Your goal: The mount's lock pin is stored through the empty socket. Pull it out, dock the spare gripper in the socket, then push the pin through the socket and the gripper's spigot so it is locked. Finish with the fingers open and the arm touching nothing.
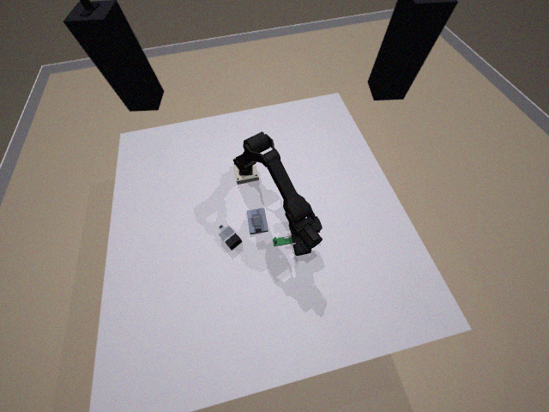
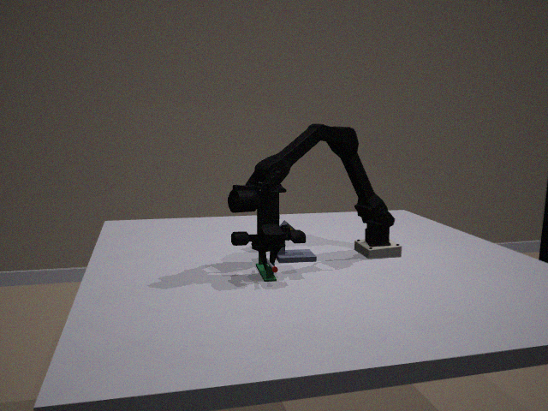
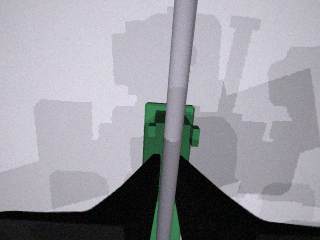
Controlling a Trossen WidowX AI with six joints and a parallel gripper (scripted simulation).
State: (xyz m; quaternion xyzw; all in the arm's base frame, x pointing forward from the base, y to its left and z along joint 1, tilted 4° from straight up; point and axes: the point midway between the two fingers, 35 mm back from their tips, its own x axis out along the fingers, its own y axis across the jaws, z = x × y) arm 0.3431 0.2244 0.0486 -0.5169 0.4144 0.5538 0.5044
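The green cradle is 4 cm to the right of my gripper tip and 1 cm ahead of it. From my gripper tip the other things lie so: spare gripper: 29 cm to the right, 2 cm behind; then grey mount: 17 cm to the right, 7 cm behind, 3 cm above.
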